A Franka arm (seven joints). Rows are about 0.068 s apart.
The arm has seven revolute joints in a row. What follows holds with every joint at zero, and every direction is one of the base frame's. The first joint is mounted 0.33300 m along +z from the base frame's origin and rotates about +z. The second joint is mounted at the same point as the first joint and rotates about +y. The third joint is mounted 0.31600 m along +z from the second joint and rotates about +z. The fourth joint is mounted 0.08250 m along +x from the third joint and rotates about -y. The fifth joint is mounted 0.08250 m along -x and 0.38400 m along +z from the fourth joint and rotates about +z. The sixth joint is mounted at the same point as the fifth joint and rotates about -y. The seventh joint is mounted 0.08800 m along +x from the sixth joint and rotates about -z. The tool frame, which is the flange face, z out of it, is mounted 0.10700 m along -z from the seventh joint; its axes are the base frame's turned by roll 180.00, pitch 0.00 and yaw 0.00 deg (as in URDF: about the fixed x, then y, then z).
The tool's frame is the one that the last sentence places.
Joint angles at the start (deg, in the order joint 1, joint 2, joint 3, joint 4, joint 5, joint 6, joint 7): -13.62, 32.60, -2.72, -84.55, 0.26, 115.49, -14.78
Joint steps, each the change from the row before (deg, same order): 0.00, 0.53, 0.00, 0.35, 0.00, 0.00, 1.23; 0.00, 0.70, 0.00, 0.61, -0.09, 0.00, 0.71; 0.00, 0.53, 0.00, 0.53, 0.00, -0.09, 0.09; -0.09, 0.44, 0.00, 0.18, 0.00, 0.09, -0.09; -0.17, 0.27, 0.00, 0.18, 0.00, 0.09, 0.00; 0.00, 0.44, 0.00, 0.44, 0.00, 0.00, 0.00; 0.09, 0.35, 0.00, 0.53, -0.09, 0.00, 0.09; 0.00, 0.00, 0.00, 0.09, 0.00, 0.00, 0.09; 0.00, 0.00, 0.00, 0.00, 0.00, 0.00, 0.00
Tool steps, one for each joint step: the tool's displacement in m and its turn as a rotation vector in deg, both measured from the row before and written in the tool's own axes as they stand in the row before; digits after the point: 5 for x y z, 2 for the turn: 0.00147, 0.00022, 0.00364, 0.02, -0.18, 1.22; 0.00241, 0.00045, 0.00361, -0.09, -0.11, 0.65; 0.00189, 0.00025, 0.00233, 0.00, -0.09, 0.08; 0.00073, 0.00117, 0.00386, 0.02, -0.17, -0.01; 0.00043, 0.00217, 0.00178, 0.00, 0.00, 0.16; 0.00168, 0.00023, 0.00185, -0.02, 0.00, -0.01; 0.00216, -0.00069, -0.00002, -0.14, 0.16, -0.05; 0.00030, 0.00007, -0.00074, -0.02, 0.09, 0.09; 0.00000, 0.00000, 0.00000, 0.00, 0.00, 0.00
